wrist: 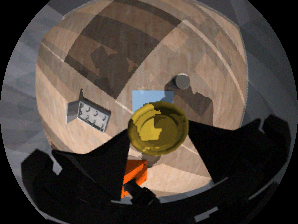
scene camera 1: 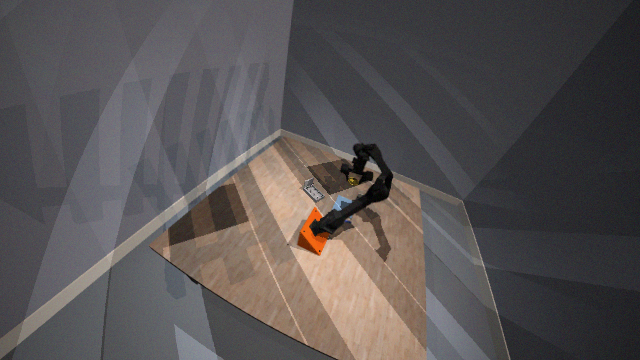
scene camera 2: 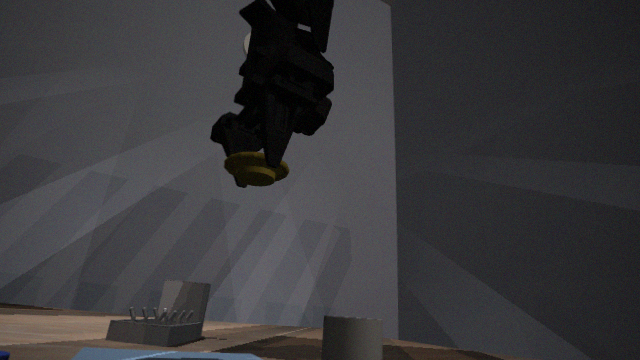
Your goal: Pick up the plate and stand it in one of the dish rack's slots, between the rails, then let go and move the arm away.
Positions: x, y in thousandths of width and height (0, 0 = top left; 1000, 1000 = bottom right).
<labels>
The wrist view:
my gripper: 529, 574
yellow plate: 522, 578, held by my gripper
grey dish rack: 327, 529
</labels>
